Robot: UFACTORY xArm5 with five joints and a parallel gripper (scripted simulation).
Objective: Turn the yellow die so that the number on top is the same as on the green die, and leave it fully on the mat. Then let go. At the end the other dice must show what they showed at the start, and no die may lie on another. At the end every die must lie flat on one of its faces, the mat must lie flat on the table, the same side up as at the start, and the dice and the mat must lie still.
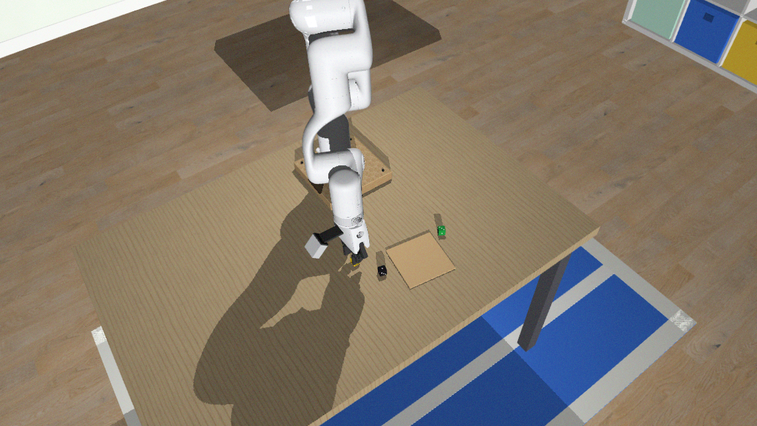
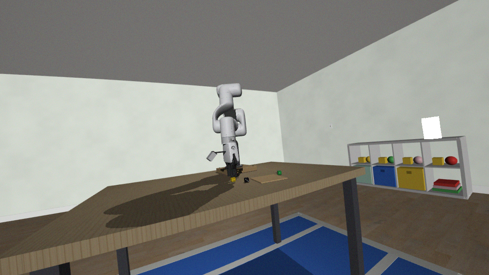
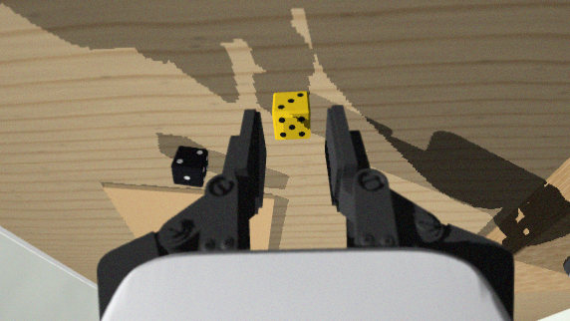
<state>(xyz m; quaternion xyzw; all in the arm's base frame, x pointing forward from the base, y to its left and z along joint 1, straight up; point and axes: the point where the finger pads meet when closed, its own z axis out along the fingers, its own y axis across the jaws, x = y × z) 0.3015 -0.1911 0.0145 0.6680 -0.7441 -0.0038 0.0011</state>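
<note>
The yellow die lies 40 mm below my hand. From my hand the other things lie so: tan mat (120 mm ahead, 140 mm to the left, 40 mm below); then green die (90 mm ahead, 250 mm to the left, 40 mm below); then black die (80 mm ahead, 30 mm to the left, 40 mm below).
</note>
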